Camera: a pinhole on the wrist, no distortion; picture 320 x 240 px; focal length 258.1 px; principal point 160.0 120.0 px. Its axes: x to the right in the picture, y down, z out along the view. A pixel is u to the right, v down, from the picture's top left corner.
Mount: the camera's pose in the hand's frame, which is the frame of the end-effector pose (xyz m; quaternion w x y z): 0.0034 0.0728 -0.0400 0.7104 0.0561 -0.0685 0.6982
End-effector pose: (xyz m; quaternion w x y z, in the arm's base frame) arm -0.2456 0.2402 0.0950 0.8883 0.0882 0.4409 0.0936
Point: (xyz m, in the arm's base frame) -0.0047 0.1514 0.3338
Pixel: 124.4 156.8
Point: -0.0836 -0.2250 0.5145
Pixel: outside the picture
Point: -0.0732 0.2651 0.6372
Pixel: outside the picture
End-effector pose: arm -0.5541 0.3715 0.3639 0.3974 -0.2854 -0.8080 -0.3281
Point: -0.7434 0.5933 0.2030
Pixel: 124.1 110.3
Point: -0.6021 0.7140 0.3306
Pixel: 286.8 65.5
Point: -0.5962 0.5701 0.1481
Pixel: 166.7 213.8
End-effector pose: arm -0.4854 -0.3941 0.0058 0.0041 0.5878 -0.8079 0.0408
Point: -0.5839 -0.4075 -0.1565
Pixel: 243.5 74.5
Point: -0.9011 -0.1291 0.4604
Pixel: behind the camera
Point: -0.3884 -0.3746 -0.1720
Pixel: 45.4 178.6
